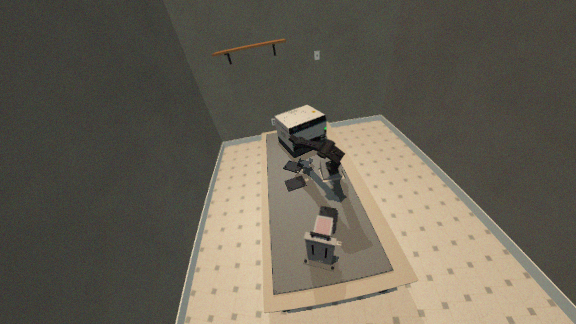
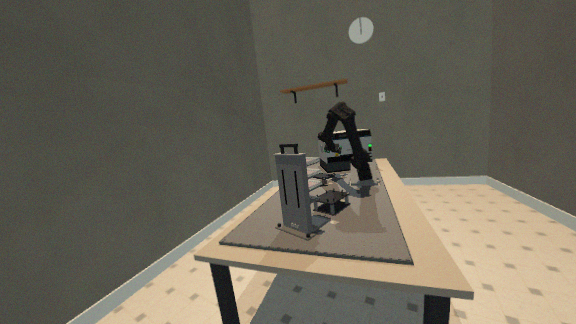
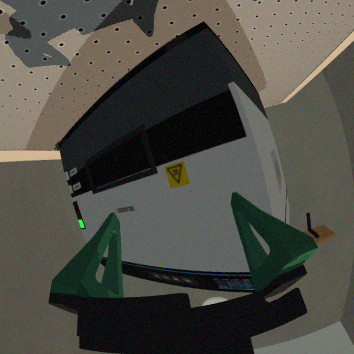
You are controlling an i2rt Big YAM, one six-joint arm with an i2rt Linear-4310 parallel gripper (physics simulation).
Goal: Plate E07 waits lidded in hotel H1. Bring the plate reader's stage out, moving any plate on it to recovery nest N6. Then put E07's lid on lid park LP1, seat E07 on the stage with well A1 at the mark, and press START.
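Pixels of known places: gripper, fingertip midpoint: [image 2: 335,153] [image 3: 173,207]; arm's base, link origin: [image 2: 364,172].
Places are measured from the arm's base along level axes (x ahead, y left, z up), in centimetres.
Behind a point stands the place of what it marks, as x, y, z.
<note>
The white and black plate reader [image 1: 301,115] @(9.7, -53.5, 26.7) [image 2: 358,144] [image 3: 190,230] @(17.4, -34.4, 15.2) stands at the far end of the bench, with a green light [image 3: 81,223] @(-10.4, -41.7, 13.3) lit. Its front has a dark slot [image 3: 197,125] @(21.8, -33.3, 4.3); no stage shows sticking out. Two small pale labelled buttons [image 3: 73,172] @(-6.7, -40.8, 2.1) sit at the left; their text is unreadable. My gripper [image 3: 173,207] @(19.0, -28.1, 10.8) is open and empty, raised in front of the reader's front face. The grey hotel [image 1: 320,249] @(35.5, 67.4, 15.6) [image 2: 295,195] @(33.9, 68.3, 9.3) stands at the near end. A pink-topped plate [image 1: 324,225] @(30.1, 58.5, 21.8) is on its upper level; whether it is E07 cannot be told.
Two dark flat stands [image 1: 292,166] @(31.3, -19.5, -5.5) [image 1: 295,183] @(33.9, 1.7, -5.7) are on the grey mat [image 1: 290,240] @(49.6, 48.6, -6.7) [image 2: 365,245] @(9.3, 76.7, -6.7) between reader and hotel. A dark raised platform [image 1: 329,212] @(18.8, 39.7, -0.7) [image 2: 331,196] @(21.2, 43.4, -0.7) stands beside the hotel. Their labels are unreadable. A wooden wall shelf [image 1: 250,47] [image 2: 315,86] [image 3: 322,233] is behind.
</note>
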